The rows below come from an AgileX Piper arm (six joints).
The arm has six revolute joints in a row. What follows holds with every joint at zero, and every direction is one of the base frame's.
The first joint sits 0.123 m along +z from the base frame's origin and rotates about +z.
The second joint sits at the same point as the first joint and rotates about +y.
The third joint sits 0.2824 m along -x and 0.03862 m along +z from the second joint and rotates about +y.
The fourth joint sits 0.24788 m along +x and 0.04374 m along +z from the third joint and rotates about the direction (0.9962, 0, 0.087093).
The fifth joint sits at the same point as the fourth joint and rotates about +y.
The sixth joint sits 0.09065 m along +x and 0.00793 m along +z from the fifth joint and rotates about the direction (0.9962, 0, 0.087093).
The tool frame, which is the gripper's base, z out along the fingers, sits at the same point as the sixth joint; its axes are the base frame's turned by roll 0, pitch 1.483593 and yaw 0 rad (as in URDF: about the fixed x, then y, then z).
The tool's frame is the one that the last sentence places.
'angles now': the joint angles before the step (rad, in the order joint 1, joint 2, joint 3, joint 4, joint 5, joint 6). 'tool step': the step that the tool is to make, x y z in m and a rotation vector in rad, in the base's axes. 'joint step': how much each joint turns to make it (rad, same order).
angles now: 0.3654, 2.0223, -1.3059, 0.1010, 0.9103, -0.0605
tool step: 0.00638, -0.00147, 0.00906, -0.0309, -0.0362, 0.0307
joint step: 0.0000, -0.0054, -0.0329, -0.0518, 0.0156, 0.0000
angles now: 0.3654, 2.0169, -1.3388, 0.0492, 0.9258, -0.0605
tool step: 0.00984, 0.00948, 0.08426, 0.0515, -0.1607, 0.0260
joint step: 0.0156, -0.1118, -0.1703, -0.0141, 0.1138, 0.0000
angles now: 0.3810, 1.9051, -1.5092, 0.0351, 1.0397, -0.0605
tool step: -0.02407, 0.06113, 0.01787, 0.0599, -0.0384, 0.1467
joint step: 0.1572, -0.0083, -0.0534, 0.0380, 0.0008, 0.0000
